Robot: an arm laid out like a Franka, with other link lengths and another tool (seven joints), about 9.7 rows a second.
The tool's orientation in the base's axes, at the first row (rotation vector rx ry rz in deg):
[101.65 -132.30 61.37]
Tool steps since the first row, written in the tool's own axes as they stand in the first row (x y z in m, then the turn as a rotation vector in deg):
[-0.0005 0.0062 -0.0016 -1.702 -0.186 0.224]
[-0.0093 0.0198 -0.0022 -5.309 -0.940 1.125]
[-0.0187 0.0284 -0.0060 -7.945 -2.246 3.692]
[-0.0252 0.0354 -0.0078 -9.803 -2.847 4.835]
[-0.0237 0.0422 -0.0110 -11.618 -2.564 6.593]
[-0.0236 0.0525 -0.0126 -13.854 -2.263 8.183]
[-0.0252 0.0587 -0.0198 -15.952 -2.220 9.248]
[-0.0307 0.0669 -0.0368 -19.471 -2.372 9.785]
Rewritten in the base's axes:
[-0.0058 0.0019 -0.0020 0.831 1.285 -0.800]
[-0.0147 0.0111 -0.0120 3.058 3.741 -2.643]
[-0.0203 0.0219 -0.0173 6.037 4.431 -5.071]
[-0.0247 0.0291 -0.0221 7.616 5.310 -6.433]
[-0.0323 0.0303 -0.0224 8.642 5.918 -8.679]
[-0.0418 0.0322 -0.0262 9.736 6.971 -10.984]
[-0.0493 0.0381 -0.0245 10.813 8.161 -12.704]
[-0.0607 0.0527 -0.0179 12.357 10.804 -14.529]

